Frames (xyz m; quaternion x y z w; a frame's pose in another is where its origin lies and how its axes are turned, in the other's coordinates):
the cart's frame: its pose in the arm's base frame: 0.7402 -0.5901 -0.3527 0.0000 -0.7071 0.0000 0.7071
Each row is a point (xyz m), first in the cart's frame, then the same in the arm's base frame.
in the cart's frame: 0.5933 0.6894 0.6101
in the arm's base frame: 0.1301 0.0993 0.2406
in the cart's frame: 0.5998 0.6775 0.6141
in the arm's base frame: 0.1261 0.0874 0.2471
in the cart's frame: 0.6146 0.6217 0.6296
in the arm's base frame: 0.1106 0.0316 0.2619
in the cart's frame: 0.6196 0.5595 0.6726
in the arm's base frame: 0.0676 -0.0306 0.2669
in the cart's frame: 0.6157 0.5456 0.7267
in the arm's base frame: 0.0135 -0.0445 0.2630
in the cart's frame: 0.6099 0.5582 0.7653
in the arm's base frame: -0.0251 -0.0319 0.2572
